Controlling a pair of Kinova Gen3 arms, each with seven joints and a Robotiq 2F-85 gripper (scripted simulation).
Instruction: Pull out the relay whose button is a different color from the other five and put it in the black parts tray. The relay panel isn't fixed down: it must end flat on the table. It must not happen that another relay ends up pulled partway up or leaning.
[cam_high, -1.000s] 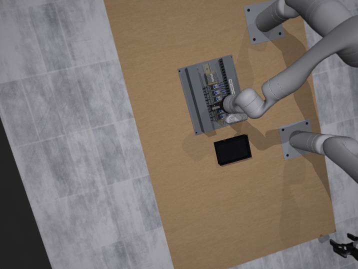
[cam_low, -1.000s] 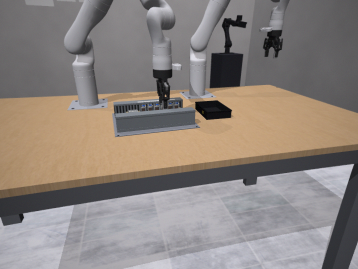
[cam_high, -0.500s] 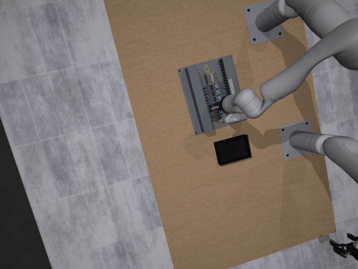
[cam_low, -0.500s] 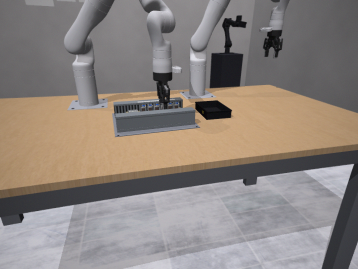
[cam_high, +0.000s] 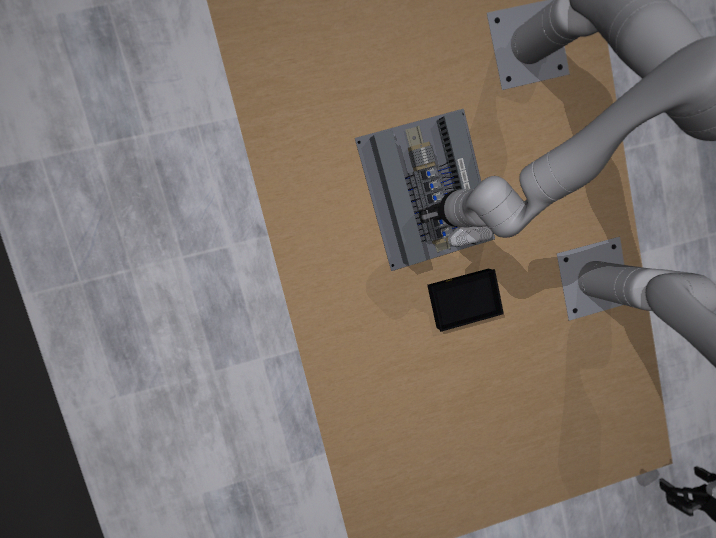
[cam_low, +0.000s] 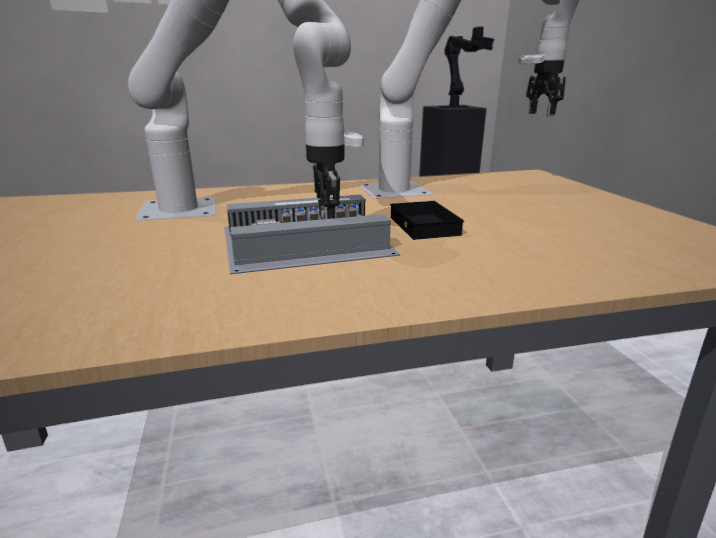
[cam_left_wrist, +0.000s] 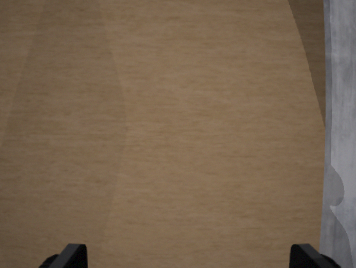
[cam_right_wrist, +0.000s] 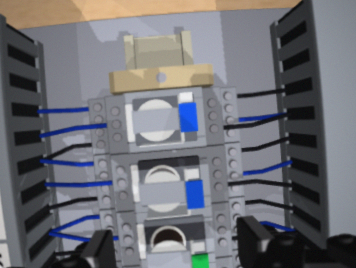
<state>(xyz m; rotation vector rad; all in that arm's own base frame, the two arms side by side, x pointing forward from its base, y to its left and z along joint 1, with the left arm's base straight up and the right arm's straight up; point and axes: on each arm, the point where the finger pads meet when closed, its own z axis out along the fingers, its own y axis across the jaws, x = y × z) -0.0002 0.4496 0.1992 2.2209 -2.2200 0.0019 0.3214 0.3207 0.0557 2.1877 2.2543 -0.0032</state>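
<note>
Right now the green-button relay is 1 cm below my right hand. The rest, counted from my right hand: relay panel (5 cm to the right, 2 cm below); black parts tray (23 cm to the left, 4 cm below).
</note>
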